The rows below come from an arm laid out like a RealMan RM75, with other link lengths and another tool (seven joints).
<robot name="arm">
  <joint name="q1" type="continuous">
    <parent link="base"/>
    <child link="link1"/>
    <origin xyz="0 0 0.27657"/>
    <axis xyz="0 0 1"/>
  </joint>
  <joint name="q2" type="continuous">
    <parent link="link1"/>
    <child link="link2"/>
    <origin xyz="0 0 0" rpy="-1.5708 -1.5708 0"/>
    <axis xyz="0 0 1"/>
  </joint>
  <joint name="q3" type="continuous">
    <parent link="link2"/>
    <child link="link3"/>
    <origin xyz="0.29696 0 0" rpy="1.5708 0 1.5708"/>
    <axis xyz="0 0 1"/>
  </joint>
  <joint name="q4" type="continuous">
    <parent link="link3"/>
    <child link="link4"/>
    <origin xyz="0 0 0" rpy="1.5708 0 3.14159"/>
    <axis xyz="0 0 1"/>
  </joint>
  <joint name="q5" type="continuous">
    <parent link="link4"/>
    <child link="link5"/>
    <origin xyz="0 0.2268 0" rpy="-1.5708 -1.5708 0"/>
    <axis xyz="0 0 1"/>
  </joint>
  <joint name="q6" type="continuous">
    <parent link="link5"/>
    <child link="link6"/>
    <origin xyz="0 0 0" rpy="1.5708 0 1.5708"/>
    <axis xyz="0 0 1"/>
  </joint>
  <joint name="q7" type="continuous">
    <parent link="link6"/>
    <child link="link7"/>
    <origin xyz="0 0.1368 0" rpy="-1.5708 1.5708 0"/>
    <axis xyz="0 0 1"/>
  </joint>
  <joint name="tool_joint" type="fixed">
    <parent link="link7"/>
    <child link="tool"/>
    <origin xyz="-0.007 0.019 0.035" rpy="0 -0.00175 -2.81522"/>
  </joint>
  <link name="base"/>
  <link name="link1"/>
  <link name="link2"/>
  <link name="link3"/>
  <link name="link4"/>
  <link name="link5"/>
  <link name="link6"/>
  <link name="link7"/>
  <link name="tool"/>
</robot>
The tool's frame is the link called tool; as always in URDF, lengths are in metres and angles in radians. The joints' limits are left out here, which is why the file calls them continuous.
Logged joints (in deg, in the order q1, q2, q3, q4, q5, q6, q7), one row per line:
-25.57, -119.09, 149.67, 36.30, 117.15, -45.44, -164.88
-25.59, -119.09, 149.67, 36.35, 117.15, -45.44, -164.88
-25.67, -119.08, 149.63, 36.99, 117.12, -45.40, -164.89
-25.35, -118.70, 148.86, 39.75, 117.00, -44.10, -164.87
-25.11, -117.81, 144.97, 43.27, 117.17, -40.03, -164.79
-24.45, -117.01, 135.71, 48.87, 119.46, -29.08, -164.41
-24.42, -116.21, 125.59, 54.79, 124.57, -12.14, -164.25
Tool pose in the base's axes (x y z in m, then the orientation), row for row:
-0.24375, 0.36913, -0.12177, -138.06, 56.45, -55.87
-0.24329, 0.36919, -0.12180, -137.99, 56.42, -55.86
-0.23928, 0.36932, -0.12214, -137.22, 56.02, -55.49
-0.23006, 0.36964, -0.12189, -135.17, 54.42, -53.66
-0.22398, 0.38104, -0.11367, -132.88, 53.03, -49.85
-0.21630, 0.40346, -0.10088, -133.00, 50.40, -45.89
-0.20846, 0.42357, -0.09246, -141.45, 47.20, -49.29
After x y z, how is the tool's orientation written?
As angles about the fixed x, y, z axes (roll, pitch, yaw), in degrees.
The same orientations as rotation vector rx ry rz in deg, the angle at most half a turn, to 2 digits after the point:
-90.30, 74.60, 33.81
-90.28, 74.60, 33.73
-90.21, 74.40, 33.02
-91.01, 73.19, 31.15
-92.78, 70.42, 30.58
-97.37, 66.94, 30.54
-104.39, 68.66, 31.04

